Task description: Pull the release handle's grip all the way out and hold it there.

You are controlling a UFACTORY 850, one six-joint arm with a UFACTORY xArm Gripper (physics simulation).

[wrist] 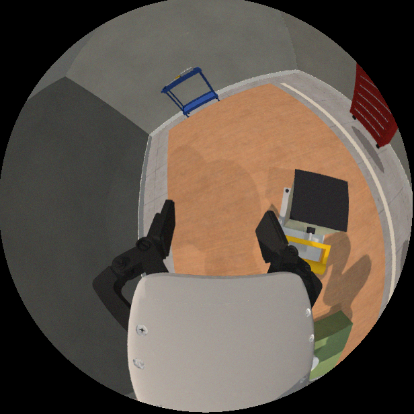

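The release handle's yellow grip (318,268) is a rectangular frame at the right of the view, just beyond my right finger, which hides part of its left side. A short grey rod with a black collar (311,230) lies between the grip and a box-shaped housing (320,200) with a black face and beige sides. The housing stands on a light grey plate (285,202). My gripper (220,216) is open and empty, to the left of the grip, with wood surface showing between its fingers.
A green box-like object (334,332) is at the lower right, partly hidden by the gripper body. The wood table top (215,135) spreads ahead. A blue cart (201,102) stands beyond its far edge, and a red slatted cabinet (372,107) stands at the upper right. Grey walls rise left and behind.
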